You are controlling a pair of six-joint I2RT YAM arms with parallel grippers.
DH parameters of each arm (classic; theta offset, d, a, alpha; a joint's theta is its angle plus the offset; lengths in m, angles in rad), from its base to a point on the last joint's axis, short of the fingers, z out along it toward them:
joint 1: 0 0.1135 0.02 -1.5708
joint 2: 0 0 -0.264 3.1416
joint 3: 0.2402 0 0.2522 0
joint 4: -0.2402 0 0.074 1.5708
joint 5: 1.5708 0 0 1.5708
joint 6: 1.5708 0.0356 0 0
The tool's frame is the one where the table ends.
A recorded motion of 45 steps. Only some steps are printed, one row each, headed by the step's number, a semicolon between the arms.
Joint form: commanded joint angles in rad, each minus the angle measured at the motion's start. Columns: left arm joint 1, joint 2, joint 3, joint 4, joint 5, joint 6; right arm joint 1, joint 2, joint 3, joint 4, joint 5, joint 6.
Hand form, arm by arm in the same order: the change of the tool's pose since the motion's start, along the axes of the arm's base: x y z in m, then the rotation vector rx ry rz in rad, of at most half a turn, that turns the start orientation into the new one. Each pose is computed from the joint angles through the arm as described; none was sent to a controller.
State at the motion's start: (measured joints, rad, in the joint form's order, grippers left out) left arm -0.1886 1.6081 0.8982 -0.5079 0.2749 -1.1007; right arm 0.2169 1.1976 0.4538 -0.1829 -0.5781 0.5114
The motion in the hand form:
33: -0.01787 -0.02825 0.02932 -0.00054 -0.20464 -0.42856; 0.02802 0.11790 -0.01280 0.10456 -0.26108 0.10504
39: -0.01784 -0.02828 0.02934 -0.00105 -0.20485 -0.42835; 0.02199 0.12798 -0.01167 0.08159 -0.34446 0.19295
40: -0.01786 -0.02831 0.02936 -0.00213 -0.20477 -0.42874; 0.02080 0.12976 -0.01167 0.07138 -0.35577 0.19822
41: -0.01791 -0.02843 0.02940 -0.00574 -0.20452 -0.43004; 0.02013 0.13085 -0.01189 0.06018 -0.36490 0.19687
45: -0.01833 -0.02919 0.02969 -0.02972 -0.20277 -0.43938; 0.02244 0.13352 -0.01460 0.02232 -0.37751 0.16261
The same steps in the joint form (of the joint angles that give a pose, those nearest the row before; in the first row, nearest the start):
33: -0.1003 -0.1122 -0.0034 -0.0149 0.0847 0.3376; 0.4188 0.3765 0.0851 0.6744 0.2396 0.2209
39: -0.1003 -0.1121 -0.0034 -0.0145 0.0851 0.3372; 0.4597 0.3822 0.0854 0.7027 0.2453 0.1293
40: -0.1003 -0.1122 -0.0034 -0.0145 0.0862 0.3372; 0.4684 0.3826 0.0862 0.7023 0.2579 0.1182
41: -0.1003 -0.1121 -0.0034 -0.0145 0.0900 0.3372; 0.4746 0.3834 0.0866 0.7019 0.2731 0.1106
45: -0.1003 -0.1122 -0.0034 -0.0149 0.1156 0.3380; 0.4833 0.4028 0.0973 0.7023 0.3319 0.1076

